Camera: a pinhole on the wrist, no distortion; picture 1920 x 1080 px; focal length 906.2 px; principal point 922.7 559.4 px. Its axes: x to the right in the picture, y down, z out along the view. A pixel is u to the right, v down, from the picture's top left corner.
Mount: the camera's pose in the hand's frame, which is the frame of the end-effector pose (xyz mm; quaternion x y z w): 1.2 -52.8 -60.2 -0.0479 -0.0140 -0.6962 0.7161
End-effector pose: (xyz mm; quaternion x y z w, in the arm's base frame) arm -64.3 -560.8 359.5 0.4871 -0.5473 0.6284 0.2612
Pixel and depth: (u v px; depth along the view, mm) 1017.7 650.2 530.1
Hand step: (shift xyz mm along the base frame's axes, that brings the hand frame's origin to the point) 173.6 -443.1 63.9
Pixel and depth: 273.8 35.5 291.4
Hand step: -18.0 -221.1 -236.1
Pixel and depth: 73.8 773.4 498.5
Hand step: -318.2 -514.7 -112.9
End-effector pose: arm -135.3 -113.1 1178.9 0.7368 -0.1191 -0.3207 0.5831
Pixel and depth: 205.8 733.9 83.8
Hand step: 8.7 -29.7 11.4
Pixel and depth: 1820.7 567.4 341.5
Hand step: -237.0 -153.6 -381.9
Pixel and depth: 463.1 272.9 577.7
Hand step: -372.9 -383.5 264.3
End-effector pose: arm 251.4 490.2 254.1 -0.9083 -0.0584 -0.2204 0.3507
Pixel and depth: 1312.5 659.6 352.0
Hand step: 118.3 324.9 -66.1
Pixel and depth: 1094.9 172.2 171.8
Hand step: -33.2 134.6 -60.8
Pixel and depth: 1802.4 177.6 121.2
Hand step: -51.9 170.4 32.3
